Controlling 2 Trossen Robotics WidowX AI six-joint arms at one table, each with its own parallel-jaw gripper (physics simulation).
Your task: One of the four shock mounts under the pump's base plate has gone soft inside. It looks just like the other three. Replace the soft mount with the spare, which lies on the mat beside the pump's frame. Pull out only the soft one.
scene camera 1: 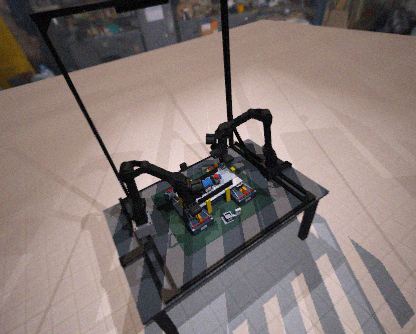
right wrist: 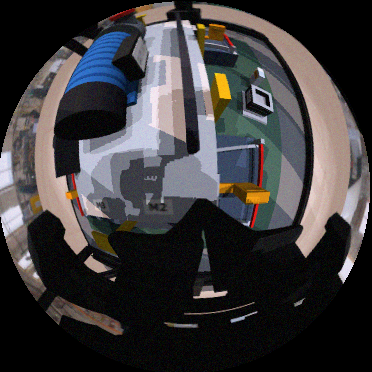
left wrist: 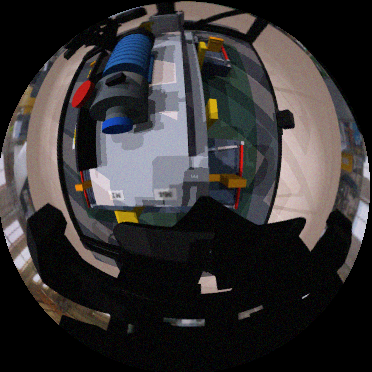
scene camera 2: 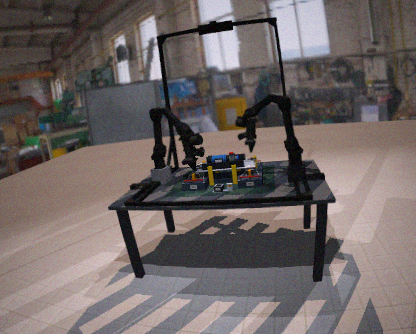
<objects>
A grey base plate [scene camera 1: 214, 185] is 1.42 m from the lens. A green mat [scene camera 1: 190, 244]: 1.30 m from the lens.
</objects>
